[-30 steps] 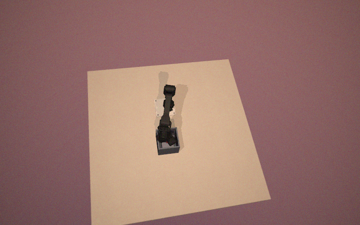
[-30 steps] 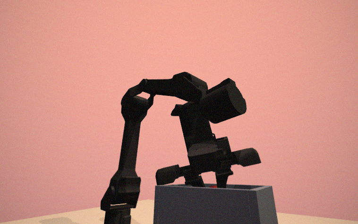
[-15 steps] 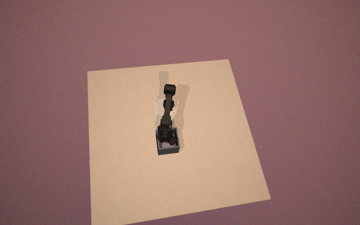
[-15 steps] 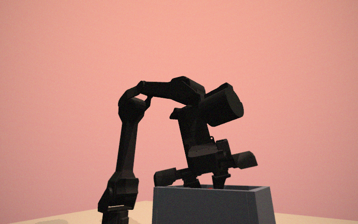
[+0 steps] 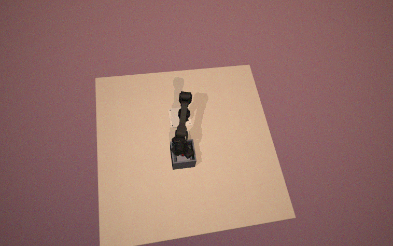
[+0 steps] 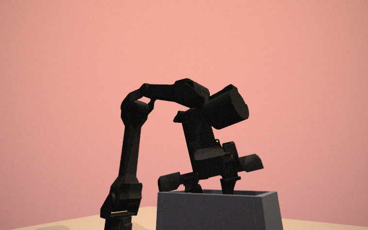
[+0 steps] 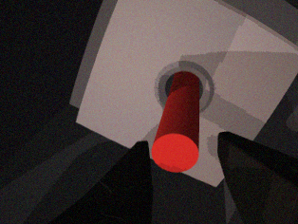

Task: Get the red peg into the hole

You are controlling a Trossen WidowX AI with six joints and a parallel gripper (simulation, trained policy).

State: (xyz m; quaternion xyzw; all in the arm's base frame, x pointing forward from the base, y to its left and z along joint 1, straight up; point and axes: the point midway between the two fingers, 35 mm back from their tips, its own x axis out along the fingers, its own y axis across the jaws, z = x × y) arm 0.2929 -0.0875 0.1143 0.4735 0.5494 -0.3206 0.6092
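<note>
My gripper tip is now 2 cm above the red peg and 1 cm to the left of it. From my gripper tip the other things lie so: grey plate: 4 cm below, 1 cm to the right, 1 cm ahead.
</note>
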